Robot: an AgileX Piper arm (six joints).
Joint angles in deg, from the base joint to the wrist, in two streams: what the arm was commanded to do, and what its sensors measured. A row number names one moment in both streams.
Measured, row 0:
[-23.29 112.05 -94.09 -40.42 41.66 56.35]
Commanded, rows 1 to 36:
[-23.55 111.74 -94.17 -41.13 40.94 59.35]
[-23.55 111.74 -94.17 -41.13 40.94 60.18]
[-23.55 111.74 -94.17 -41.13 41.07 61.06]
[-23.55 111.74 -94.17 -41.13 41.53 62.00]
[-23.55 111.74 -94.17 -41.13 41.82 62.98]
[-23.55 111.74 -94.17 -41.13 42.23 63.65]
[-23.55 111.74 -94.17 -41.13 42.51 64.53]
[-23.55 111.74 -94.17 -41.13 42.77 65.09]
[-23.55 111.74 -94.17 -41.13 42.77 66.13]
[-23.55 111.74 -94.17 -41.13 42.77 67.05]
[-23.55 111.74 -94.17 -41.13 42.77 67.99]
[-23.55 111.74 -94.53 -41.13 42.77 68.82]
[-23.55 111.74 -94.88 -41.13 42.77 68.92]
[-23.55 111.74 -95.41 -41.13 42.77 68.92]
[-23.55 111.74 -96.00 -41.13 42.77 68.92]
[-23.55 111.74 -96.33 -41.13 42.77 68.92]
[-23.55 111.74 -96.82 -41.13 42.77 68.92]
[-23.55 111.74 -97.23 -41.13 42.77 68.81]
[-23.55 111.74 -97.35 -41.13 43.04 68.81]
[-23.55 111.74 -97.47 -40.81 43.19 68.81]
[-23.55 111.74 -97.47 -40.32 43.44 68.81]
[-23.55 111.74 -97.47 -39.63 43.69 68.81]
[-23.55 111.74 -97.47 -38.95 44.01 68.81]
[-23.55 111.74 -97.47 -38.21 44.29 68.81]
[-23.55 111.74 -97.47 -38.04 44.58 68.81]
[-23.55 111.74 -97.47 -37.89 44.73 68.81]
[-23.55 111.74 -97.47 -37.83 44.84 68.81]
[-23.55 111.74 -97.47 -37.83 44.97 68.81]
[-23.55 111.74 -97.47 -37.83 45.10 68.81]
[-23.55 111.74 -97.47 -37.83 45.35 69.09]
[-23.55 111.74 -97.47 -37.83 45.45 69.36]
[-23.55 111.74 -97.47 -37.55 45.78 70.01]
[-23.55 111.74 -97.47 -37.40 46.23 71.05]
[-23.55 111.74 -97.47 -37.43 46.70 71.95]
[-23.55 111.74 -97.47 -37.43 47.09 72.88]
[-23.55 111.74 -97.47 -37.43 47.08 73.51]
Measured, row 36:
[-23.29 112.05 -97.07 -37.63 45.74 70.78]
